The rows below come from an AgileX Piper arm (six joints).
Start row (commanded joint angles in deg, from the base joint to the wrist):
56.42, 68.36, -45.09, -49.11, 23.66, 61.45
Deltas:
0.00, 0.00, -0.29, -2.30, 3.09, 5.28
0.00, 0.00, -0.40, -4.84, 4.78, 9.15
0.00, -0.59, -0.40, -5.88, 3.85, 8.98
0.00, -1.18, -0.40, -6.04, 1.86, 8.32
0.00, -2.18, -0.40, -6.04, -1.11, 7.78
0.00, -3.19, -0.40, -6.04, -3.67, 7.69
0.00, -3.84, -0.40, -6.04, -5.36, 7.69
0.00, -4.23, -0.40, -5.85, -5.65, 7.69
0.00, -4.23, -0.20, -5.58, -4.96, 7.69
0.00, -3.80, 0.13, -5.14, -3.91, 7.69
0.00, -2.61, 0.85, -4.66, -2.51, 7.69
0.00, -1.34, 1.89, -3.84, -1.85, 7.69
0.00, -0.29, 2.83, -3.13, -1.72, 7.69
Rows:
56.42, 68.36, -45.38, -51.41, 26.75, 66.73
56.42, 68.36, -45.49, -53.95, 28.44, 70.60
56.42, 67.77, -45.49, -54.99, 27.51, 70.43
56.42, 67.18, -45.49, -55.15, 25.52, 69.77
56.42, 66.18, -45.49, -55.15, 22.55, 69.23
56.42, 65.17, -45.49, -55.15, 19.99, 69.14
56.42, 64.52, -45.49, -55.15, 18.30, 69.14
56.42, 64.13, -45.49, -54.96, 18.01, 69.14
56.42, 64.13, -45.29, -54.69, 18.70, 69.14
56.42, 64.56, -44.96, -54.25, 19.75, 69.14
56.42, 65.75, -44.24, -53.77, 21.15, 69.14
56.42, 67.02, -43.20, -52.95, 21.81, 69.14
56.42, 68.07, -42.26, -52.24, 21.94, 69.14

